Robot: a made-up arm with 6 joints.
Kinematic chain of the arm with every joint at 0, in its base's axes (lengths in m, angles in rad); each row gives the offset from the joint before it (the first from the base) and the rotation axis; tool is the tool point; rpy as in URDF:
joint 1: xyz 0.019 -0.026 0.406 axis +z
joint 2: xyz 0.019 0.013 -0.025 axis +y
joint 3: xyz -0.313 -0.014 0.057 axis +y
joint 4: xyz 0.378 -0.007 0.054 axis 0.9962 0 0.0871
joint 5: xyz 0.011 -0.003 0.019 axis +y
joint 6: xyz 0.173 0.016 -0.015 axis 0.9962 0 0.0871
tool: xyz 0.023 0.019 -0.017 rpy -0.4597 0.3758 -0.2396
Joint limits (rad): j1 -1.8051..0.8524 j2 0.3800..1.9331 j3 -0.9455..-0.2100 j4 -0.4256..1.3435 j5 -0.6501..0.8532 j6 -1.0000..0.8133
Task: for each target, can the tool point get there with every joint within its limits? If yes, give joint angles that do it. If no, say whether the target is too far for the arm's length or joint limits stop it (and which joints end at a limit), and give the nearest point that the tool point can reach.
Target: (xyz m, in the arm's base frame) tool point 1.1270 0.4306 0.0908
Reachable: no: too far | nearest point 0.6099 0.2175 0.2831 | short by 0.591 m
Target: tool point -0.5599 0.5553 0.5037
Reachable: no: joint limits stop it (at a limit: joint 1, joint 2, joint 3, joint 4, joint 5) | nearest point 0.0504 0.2470 0.5129 | short by 0.684 m
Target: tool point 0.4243 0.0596 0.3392
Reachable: yes | joints 0.1379 1.1422 -0.3881 1.0032 -0.0277 -0.6484
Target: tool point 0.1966 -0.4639 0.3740
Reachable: yes | joints -1.3211 1.4153 -0.8189 0.3278 0.5144 0.5647
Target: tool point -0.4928 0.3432 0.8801
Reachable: no: joint limits stop it (at a limit: joint 1, joint 2, joint 3, joint 4, joint 5) | nearest point -0.0161 0.1704 0.8507 | short by 0.508 m
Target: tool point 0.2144 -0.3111 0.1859
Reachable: yes | joints -1.1063 1.5444 -0.3975 0.4842 0.1294 0.1421
